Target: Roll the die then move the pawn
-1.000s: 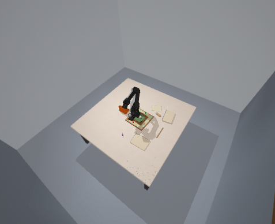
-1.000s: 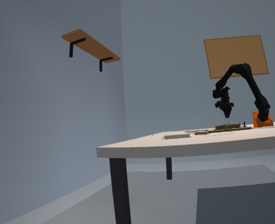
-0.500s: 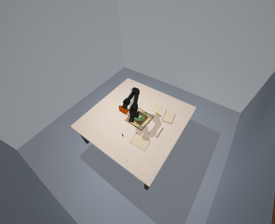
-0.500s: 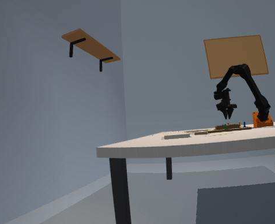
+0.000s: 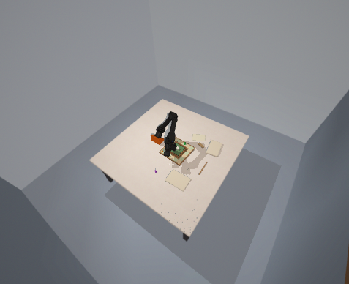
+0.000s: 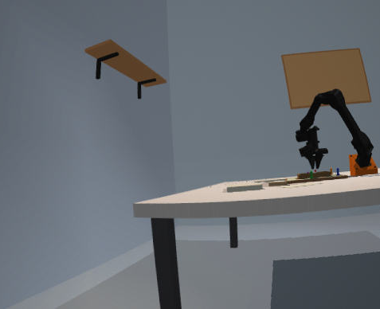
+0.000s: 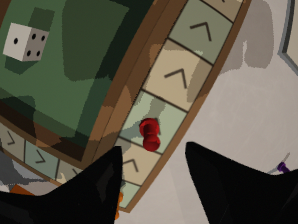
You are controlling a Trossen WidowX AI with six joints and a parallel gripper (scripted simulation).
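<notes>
Now: the red pawn 20 mm below my gripper tip. The rest, counted from my gripper tip: white die 50 mm ahead, 120 mm to the left, 20 mm below; then blue pawn 50 mm behind, 190 mm to the left, 20 mm below; then green tray 50 mm ahead, 100 mm to the left, 40 mm below.
</notes>
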